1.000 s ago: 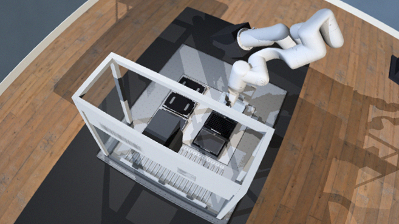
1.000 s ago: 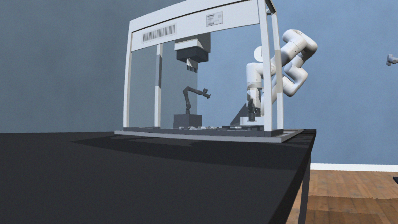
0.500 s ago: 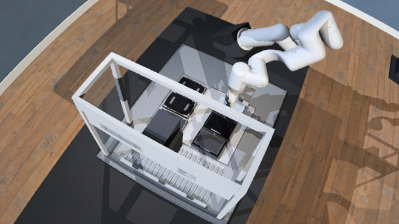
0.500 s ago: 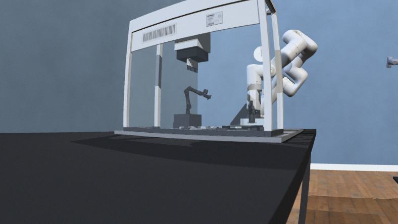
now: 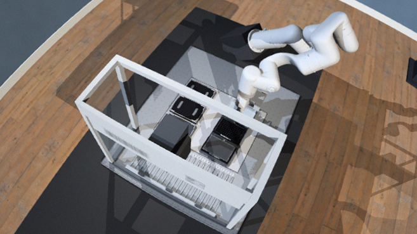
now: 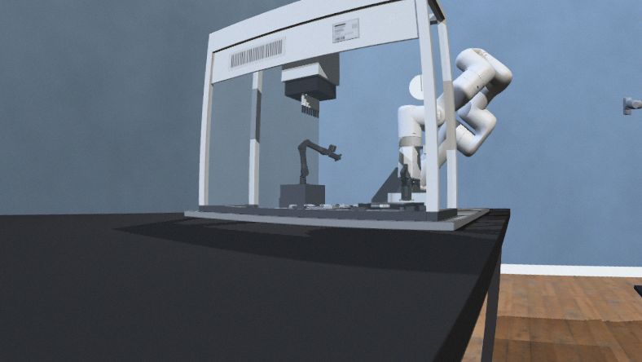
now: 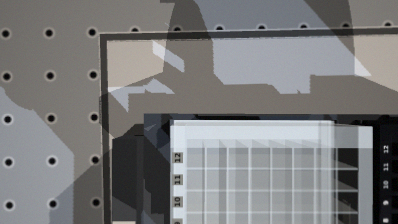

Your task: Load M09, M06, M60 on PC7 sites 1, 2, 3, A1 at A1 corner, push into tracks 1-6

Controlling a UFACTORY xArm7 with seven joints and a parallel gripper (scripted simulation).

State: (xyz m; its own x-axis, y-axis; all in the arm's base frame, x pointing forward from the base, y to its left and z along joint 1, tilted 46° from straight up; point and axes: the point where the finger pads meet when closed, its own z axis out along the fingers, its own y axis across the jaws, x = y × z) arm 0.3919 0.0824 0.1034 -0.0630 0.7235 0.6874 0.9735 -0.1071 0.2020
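My hand is 10 mm above the white deep-well block M09. The rest, counted from my hand: corner post: 470 mm ahead, 230 mm to the left, 200 mm above; then dark plate carrier PC7: 100 mm ahead, 10 mm to the left, 30 mm below.
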